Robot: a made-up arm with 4 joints.
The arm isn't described. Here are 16 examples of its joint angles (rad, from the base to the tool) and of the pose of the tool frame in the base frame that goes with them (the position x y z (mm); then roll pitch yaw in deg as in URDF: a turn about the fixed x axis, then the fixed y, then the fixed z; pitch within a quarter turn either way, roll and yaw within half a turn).
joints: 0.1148 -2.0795 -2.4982 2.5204
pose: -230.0 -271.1 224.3 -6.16 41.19 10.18
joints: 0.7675 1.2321 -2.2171 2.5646
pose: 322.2 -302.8 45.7 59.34 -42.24 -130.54
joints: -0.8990 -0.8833 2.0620 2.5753
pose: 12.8 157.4 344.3 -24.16 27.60 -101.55
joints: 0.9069 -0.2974 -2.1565 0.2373
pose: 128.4 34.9 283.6 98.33 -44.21 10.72
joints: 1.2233 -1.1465 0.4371 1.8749
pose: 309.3 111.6 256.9 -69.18 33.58 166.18
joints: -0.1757 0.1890 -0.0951 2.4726
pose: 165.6 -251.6 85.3 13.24 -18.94 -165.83
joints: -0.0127 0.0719 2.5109 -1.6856
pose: 491.8 -155.6 483.2 -81.95 -36.95 84.88
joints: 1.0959 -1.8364 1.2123 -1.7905
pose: -44.1 -328.7 531.8 -125.93 -41.02 -2.12
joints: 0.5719 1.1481 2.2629 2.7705
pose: 365.6 4.9 541.5 -177.25 -29.78 -152.34
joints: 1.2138 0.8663 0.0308 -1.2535
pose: 435.8 95.1 246.0 -87.00 24.91 87.50
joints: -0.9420 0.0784 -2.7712 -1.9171
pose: 493.2 -27.6 646.6 -87.87 -41.07 102.33
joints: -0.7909 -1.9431 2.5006 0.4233
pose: 141.4 -238.0 596.5 -123.43 -54.78 72.54
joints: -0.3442 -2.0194 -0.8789 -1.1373
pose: -106.4 57.6 596.0 -84.24 -53.76 -149.00
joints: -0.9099 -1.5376 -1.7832 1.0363
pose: 107.8 -280.1 516.2 -24.14 47.95 72.94
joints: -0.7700 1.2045 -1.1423 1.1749
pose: -17.0 -178.5 624.1 138.18 2.59 57.47
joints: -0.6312 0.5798 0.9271 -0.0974
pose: 216.1 -235.6 642.0 -157.43 12.70 -29.11
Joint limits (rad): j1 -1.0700..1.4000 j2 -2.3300..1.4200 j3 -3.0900..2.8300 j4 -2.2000..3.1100
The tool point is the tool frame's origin. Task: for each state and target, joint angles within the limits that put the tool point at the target. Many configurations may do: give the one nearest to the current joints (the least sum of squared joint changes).
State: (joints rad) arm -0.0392 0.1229 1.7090 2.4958
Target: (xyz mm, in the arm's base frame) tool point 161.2 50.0 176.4
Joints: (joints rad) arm -0.2921 0.2248 0.9156 2.5828
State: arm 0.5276 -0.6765 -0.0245 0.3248
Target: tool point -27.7 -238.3 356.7
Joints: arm 0.6595 -0.8274 0.5489 0.0256
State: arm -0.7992 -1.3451 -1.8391 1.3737
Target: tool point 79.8 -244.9 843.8
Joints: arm -1.0700 -1.7406 -1.3170 2.1434
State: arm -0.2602 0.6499 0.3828 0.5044
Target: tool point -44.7 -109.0 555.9
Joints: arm -0.8513 0.9581 0.0903 1.1472
